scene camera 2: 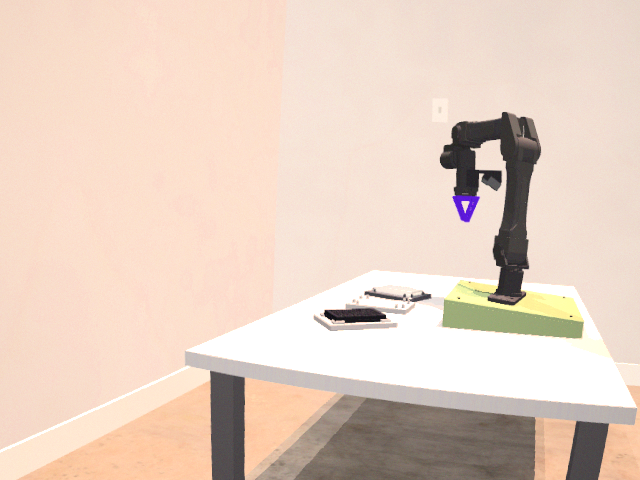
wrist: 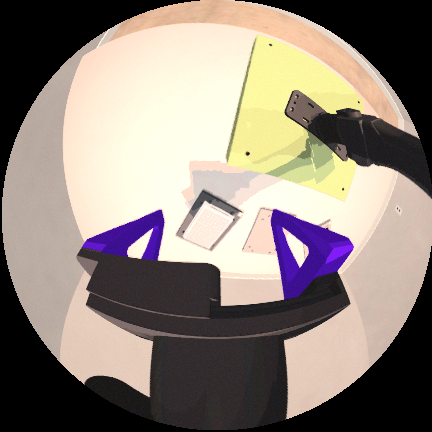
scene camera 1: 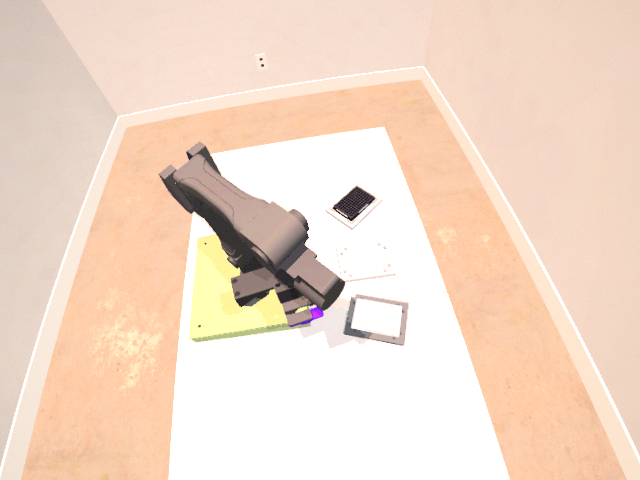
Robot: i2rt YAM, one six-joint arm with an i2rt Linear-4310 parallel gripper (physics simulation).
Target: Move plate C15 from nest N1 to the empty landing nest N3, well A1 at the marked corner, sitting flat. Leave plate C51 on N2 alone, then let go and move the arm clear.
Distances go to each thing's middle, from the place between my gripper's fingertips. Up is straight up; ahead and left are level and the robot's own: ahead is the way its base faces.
Scene:
Now: hand 22 cm above the white gridded tray [scene camera 1: 371, 316], 18 cm short of it and 4 cm to the right of it. Also, from my hand: black well plate [scene camera 1: 357, 200]: 45 cm to the left, 22 cm below, 13 cm ahead.

